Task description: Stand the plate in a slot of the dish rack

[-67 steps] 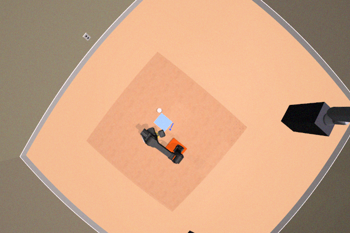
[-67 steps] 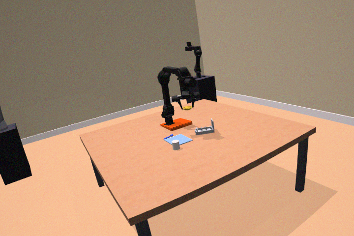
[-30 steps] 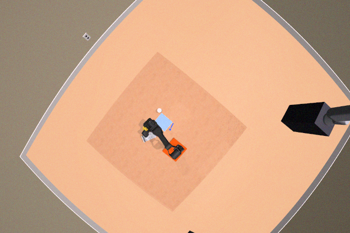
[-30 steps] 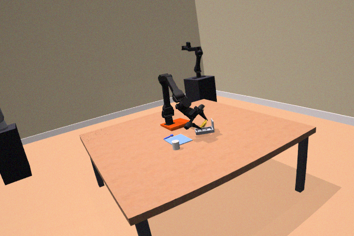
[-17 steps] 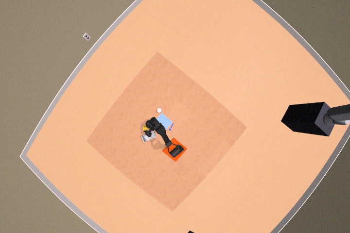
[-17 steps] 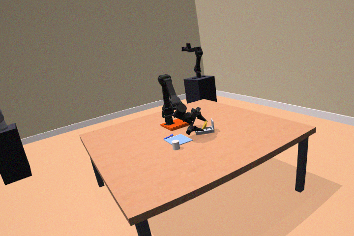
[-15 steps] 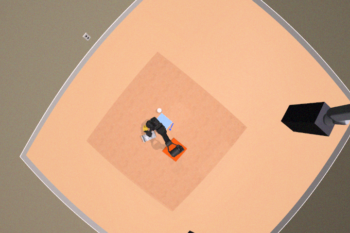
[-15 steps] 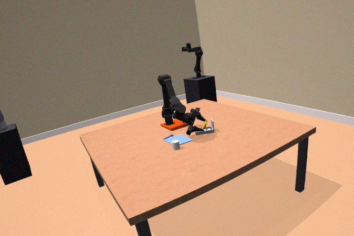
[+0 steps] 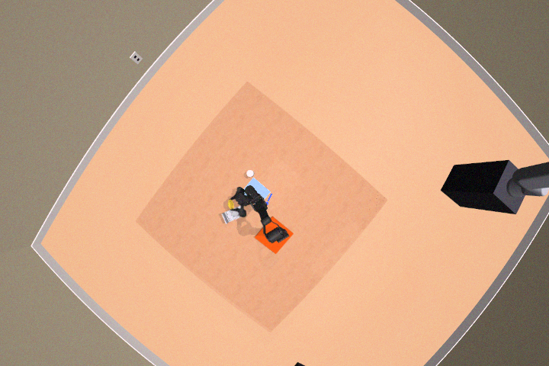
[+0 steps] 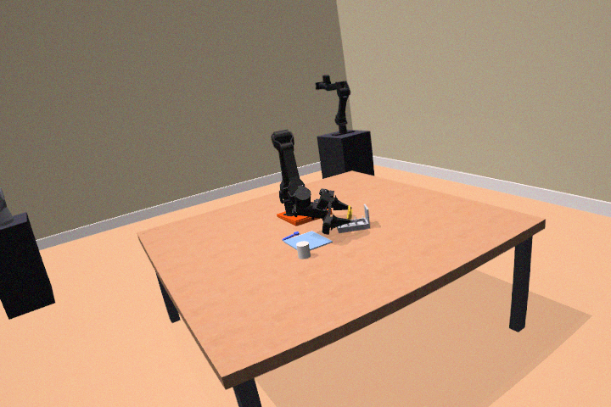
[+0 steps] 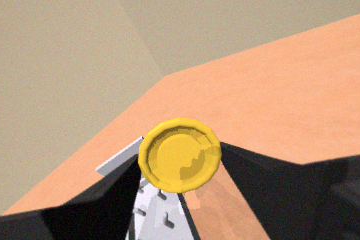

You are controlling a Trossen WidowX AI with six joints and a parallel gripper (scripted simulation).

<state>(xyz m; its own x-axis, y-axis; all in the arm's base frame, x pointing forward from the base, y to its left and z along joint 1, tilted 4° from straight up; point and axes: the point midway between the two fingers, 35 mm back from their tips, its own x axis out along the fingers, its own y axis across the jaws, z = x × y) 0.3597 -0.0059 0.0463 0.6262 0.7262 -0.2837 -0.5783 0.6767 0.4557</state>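
My gripper tip is 5 cm past the grey dish rack, 5 cm to the right of it and 6 cm above it. Round my gripper tip: white cup: 24 cm to the right, 6 cm below; then yellow plate: 1 cm to the right; then light blue mat: 9 cm behind, 15 cm to the right, 8 cm below.
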